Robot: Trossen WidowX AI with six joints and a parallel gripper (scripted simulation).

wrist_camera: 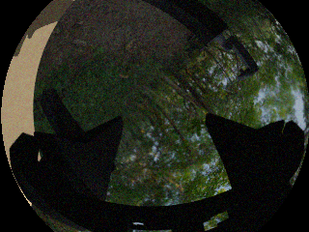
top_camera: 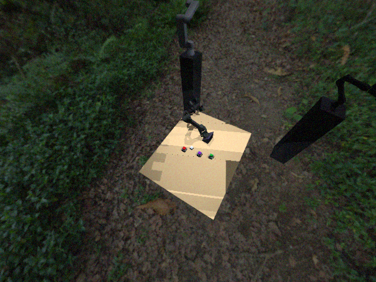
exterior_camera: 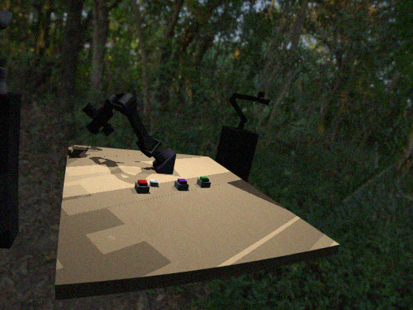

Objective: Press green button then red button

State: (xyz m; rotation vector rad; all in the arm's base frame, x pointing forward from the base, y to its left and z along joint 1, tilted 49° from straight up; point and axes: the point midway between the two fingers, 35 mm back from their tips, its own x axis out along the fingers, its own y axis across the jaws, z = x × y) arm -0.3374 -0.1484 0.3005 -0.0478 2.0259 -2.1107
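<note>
My gripper tip is now 55 cm short of the green button, 49 cm to the right of it and 12 cm above it. Round my gripper tip: red button 65 cm ahead, 19 cm to the left, 12 cm below; small white block 58 cm ahead, 25 cm to the left, 14 cm below; purple button 60 cm ahead, 37 cm to the left, 12 cm below.
</note>
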